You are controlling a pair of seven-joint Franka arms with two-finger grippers.
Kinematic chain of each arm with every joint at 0, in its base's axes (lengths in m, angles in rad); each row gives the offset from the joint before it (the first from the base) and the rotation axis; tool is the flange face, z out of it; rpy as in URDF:
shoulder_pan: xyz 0 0 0.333 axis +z
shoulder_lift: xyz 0 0 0 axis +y
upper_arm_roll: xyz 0 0 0.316 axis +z
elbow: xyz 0.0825 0 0 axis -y
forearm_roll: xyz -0.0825 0 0.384 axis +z
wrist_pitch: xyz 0 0 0 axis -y
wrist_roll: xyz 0.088 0 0 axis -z
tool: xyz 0 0 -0.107 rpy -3.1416 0 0
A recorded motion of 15 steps. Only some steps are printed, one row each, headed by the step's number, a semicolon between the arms.
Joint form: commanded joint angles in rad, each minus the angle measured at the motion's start. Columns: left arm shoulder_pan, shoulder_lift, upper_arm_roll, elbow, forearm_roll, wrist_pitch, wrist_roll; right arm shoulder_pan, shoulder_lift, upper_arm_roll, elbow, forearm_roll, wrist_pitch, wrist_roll.
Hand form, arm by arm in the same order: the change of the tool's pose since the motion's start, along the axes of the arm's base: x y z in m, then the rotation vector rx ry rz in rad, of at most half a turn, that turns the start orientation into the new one. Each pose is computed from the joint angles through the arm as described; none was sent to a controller.
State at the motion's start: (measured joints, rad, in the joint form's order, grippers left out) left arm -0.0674 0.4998 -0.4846 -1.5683 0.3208 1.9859 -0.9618; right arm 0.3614 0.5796 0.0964 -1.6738 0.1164 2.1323 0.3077
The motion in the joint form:
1: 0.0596 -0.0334 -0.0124 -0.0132 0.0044 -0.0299 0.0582; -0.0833 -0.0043 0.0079 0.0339 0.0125 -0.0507 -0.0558
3: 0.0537 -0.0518 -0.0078 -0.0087 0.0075 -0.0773 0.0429; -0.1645 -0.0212 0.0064 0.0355 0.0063 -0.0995 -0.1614
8: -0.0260 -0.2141 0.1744 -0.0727 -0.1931 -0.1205 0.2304; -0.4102 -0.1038 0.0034 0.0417 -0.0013 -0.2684 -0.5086
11: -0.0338 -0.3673 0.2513 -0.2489 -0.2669 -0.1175 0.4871; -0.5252 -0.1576 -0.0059 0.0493 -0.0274 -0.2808 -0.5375
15: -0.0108 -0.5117 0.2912 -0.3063 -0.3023 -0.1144 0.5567; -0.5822 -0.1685 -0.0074 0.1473 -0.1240 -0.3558 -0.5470
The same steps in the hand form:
1: 0.0068 0.0325 0.0138 0.0206 0.0048 -0.0119; 0.0243 -0.0443 0.0141 0.0212 0.0123 -0.0239
3: 0.0020 0.0347 0.0228 0.0490 0.0189 0.0054; 0.0383 -0.0972 0.0225 0.0277 0.0277 0.0078
8: -0.0145 0.0747 0.0746 -0.0144 0.0517 -0.0260; 0.0503 -0.2584 0.0684 0.0857 0.0613 0.1248
11: -0.0510 0.1144 0.0809 -0.0244 0.0985 -0.1990; 0.0490 -0.3403 0.1053 0.0591 0.0069 0.0448
15: -0.0718 0.1503 0.1349 -0.0446 0.0160 -0.1970; 0.0538 -0.3883 0.1510 -0.0316 -0.0175 0.0375

